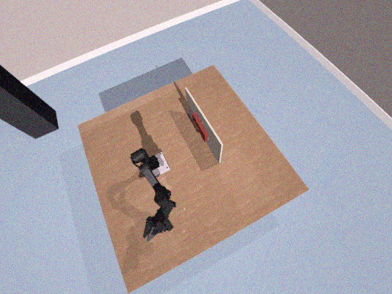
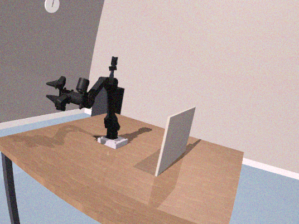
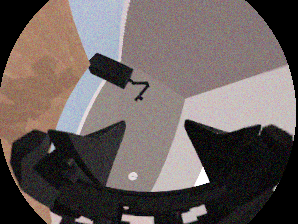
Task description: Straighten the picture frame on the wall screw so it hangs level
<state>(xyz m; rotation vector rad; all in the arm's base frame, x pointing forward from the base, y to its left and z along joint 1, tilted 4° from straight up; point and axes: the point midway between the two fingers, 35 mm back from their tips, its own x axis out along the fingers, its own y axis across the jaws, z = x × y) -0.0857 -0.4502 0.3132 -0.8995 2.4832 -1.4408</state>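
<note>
The picture frame lies 540 mm ahead of my gripper tip, 520 mm to the left of it and 170 mm below it. Also, from my gripper tip: white wall panel: 550 mm ahead, 520 mm to the left, 180 mm below.
</note>
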